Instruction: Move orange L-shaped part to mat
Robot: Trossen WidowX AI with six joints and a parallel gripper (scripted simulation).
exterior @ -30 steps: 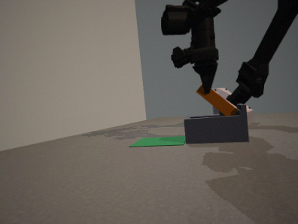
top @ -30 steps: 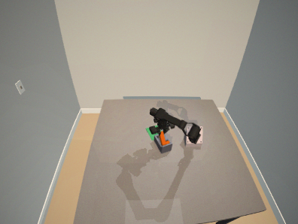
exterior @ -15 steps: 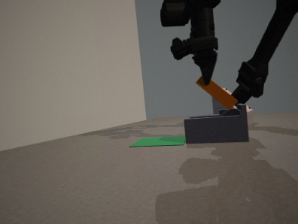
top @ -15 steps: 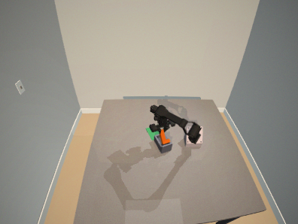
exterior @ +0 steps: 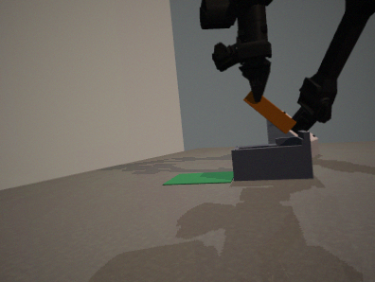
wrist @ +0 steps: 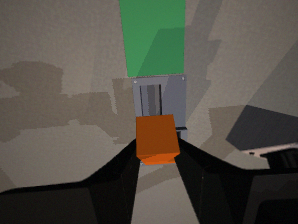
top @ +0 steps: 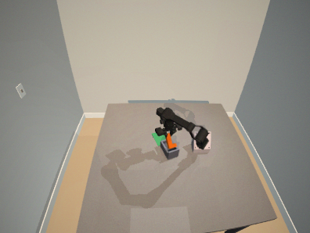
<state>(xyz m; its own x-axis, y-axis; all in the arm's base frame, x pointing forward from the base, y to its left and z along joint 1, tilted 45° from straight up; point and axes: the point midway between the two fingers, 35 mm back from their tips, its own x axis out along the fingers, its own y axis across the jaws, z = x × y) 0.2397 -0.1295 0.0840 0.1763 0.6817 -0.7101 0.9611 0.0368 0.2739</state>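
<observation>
Now: the green mat 17 cm below my gripper tip, 14 cm to the right of it and 2 cm ahead of it. Round my gripper tip: orange L-shaped part 3 cm to the left, 3 cm below, 2 cm behind.
</observation>
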